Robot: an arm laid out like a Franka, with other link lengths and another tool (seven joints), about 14 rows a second.
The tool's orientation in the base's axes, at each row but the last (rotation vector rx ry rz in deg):
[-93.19 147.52 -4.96]
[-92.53 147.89 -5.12]
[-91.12 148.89 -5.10]
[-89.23 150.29 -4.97]
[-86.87 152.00 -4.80]
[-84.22 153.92 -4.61]
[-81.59 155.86 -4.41]
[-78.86 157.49 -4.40]
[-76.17 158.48 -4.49]
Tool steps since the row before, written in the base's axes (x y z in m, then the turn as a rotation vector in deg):
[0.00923 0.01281 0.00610 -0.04 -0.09 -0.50]
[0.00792 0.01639 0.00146 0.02 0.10 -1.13]
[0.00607 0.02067 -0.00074 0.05 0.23 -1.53]
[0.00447 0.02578 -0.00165 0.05 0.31 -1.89]
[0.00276 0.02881 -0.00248 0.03 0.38 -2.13]
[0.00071 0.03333 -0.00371 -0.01 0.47 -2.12]
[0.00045 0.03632 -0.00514 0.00 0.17 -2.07]
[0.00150 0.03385 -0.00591 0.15 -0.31 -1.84]
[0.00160 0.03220 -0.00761 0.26 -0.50 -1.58]
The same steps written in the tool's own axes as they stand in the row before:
[-0.01581 -0.00338 -0.00501 0.12 0.05 0.49]
[-0.01825 -0.00006 -0.00055 -0.04 0.14 1.13]
[-0.02112 0.00411 0.00139 -0.15 0.21 1.53]
[-0.02468 0.00859 0.00204 -0.20 0.28 1.88]
[-0.02611 0.01247 0.00259 -0.24 0.36 2.12]
[-0.02830 0.01767 0.00348 -0.30 0.44 2.11]
[-0.02991 0.02071 0.00473 -0.06 0.26 2.06]
[-0.02779 0.01950 0.00551 0.23 -0.17 1.85]
[-0.02583 0.01944 0.00724 0.30 -0.39 1.60]

